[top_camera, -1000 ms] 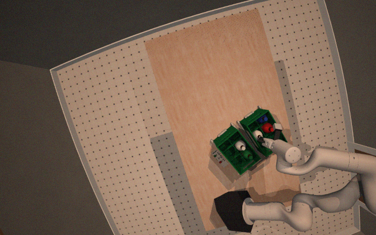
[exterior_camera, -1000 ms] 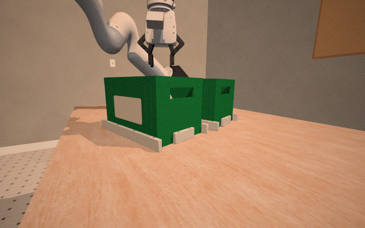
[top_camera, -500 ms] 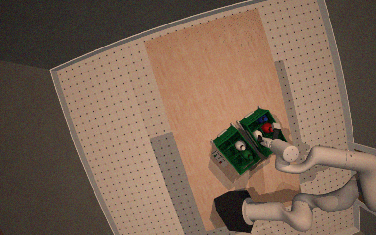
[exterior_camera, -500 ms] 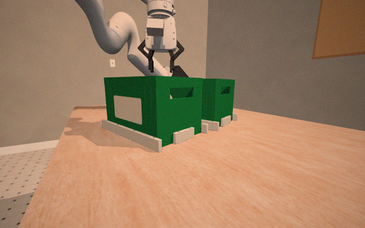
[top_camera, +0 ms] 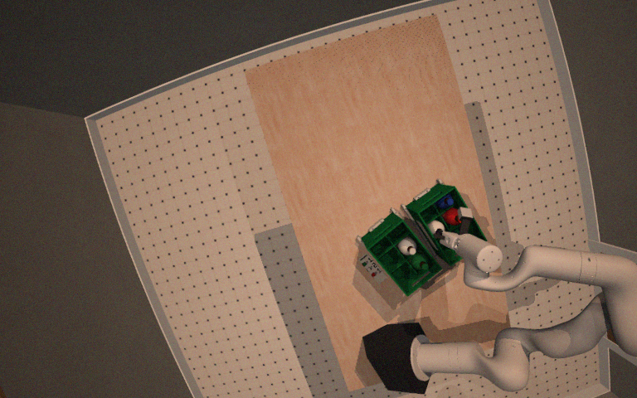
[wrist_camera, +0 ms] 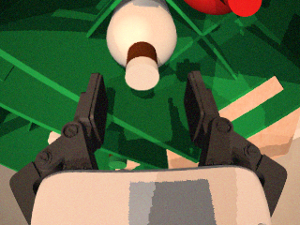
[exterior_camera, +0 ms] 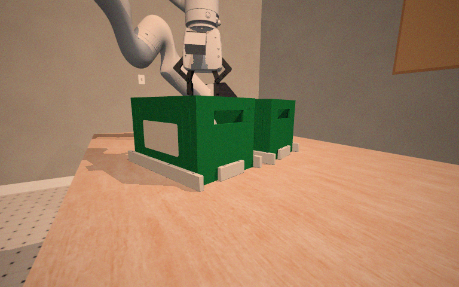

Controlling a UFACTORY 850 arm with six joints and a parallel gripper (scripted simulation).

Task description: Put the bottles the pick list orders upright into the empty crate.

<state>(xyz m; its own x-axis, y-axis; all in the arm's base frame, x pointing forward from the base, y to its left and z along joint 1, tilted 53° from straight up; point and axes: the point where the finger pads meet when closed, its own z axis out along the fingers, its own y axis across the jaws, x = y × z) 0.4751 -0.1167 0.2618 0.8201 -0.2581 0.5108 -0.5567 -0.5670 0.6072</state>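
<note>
Right now my hand is 110 mm above the red bottle, 90 mm to the left of it and 20 mm short of it. Round my hand: green bottle: 120 mm to the left, 110 mm below, 100 mm behind; then pick list: 320 mm to the left, 190 mm below, 80 mm behind; then blue bottle: 110 mm below, 110 mm ahead, 70 mm to the right.
</note>
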